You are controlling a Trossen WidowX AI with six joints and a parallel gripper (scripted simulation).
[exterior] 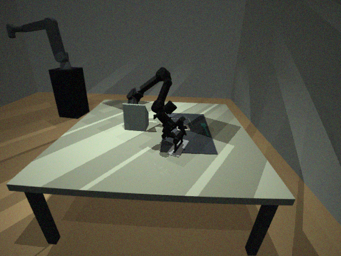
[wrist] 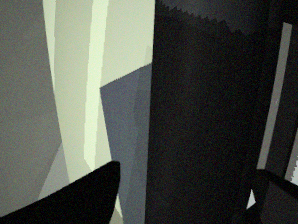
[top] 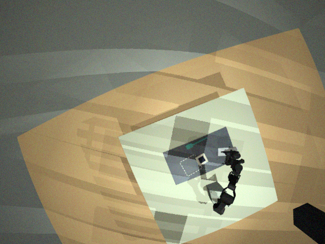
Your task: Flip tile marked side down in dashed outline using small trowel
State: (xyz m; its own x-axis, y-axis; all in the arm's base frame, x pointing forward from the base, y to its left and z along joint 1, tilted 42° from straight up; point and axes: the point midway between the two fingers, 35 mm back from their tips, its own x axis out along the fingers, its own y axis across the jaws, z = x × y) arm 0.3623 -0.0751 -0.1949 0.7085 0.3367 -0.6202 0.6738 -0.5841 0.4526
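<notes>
My gripper tip is 2 cm past the tile, 25 cm to the right of it and 5 cm above it. Round my gripper tip: dark grey mat 25 cm to the left, 8 cm below; then teal trowel 14 cm ahead, 29 cm to the left, 5 cm below.
</notes>
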